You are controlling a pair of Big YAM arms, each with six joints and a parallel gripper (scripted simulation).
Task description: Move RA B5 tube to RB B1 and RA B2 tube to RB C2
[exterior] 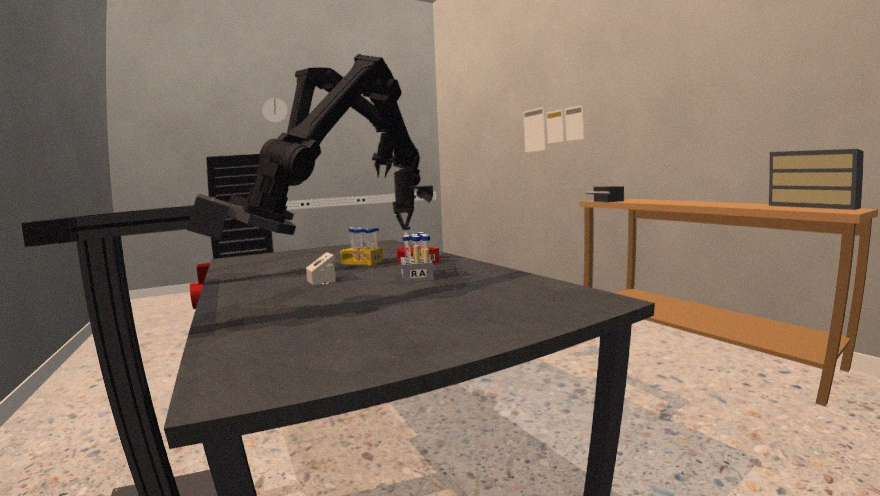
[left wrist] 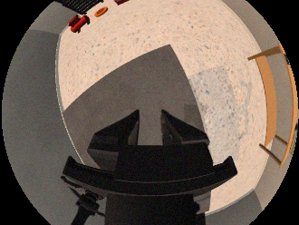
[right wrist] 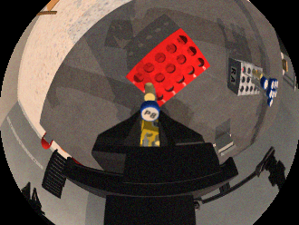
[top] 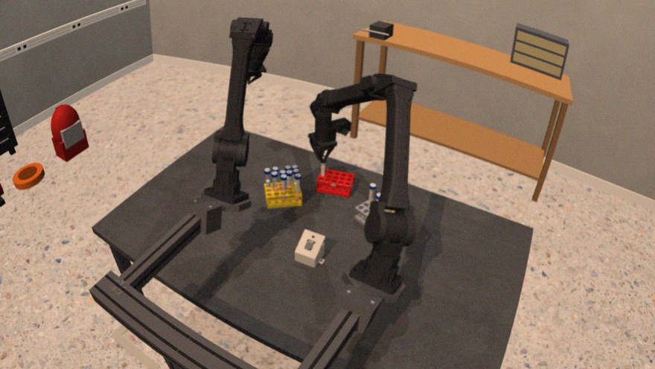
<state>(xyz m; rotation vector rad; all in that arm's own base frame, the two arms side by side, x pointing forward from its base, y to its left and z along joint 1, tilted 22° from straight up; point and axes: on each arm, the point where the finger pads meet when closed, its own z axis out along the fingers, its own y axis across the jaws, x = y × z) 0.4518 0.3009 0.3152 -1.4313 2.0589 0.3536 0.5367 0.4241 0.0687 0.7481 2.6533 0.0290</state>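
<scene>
Right now the red rack is 100 mm below my right hand, 50 mm to the right of it and 30 mm ahead of it.
</scene>
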